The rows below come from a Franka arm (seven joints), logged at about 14 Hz.
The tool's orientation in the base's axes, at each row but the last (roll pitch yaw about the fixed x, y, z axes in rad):
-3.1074, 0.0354, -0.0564
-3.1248, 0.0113, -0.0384
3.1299, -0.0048, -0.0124
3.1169, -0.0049, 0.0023
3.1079, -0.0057, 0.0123
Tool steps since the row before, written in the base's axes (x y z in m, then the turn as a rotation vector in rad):
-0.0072, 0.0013, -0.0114, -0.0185, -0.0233, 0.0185
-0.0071, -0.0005, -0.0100, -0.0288, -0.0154, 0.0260
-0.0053, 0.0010, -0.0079, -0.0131, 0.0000, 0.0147
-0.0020, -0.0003, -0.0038, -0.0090, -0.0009, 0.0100
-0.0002, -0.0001, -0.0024, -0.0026, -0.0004, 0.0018
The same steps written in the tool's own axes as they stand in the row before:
-0.0069, -0.0005, 0.0117, -0.0178, 0.0237, -0.0187
-0.0070, 0.0009, 0.0101, -0.0285, 0.0161, -0.0260
-0.0053, -0.0010, 0.0079, -0.0130, 0.0003, -0.0148
-0.0020, 0.0002, 0.0038, -0.0090, 0.0011, -0.0100
-0.0002, 0.0000, 0.0024, -0.0026, 0.0004, -0.0018

